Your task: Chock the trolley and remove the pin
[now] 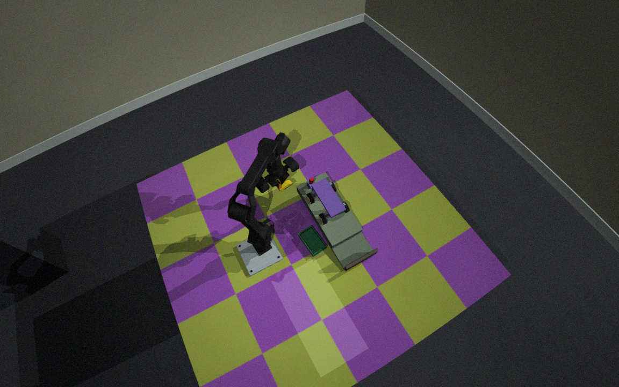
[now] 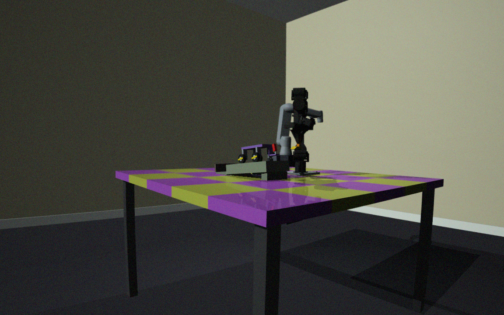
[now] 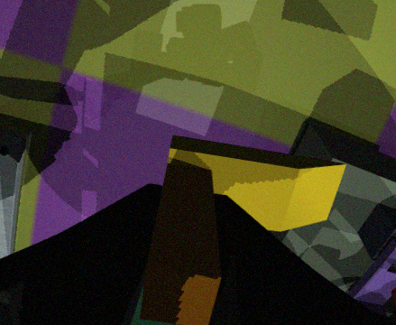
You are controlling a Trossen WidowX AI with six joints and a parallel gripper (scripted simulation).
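Right now the yellow chock is 20 mm ahead of my gripper tip and 10 mm below it. Round my gripper tip: green tray: 230 mm to the right, 180 mm below; then red-headed stop pin: 130 mm ahead, 40 mm to the right, 40 mm below; then purple trolley: 140 mm ahead, 160 mm to the right, 60 mm below.
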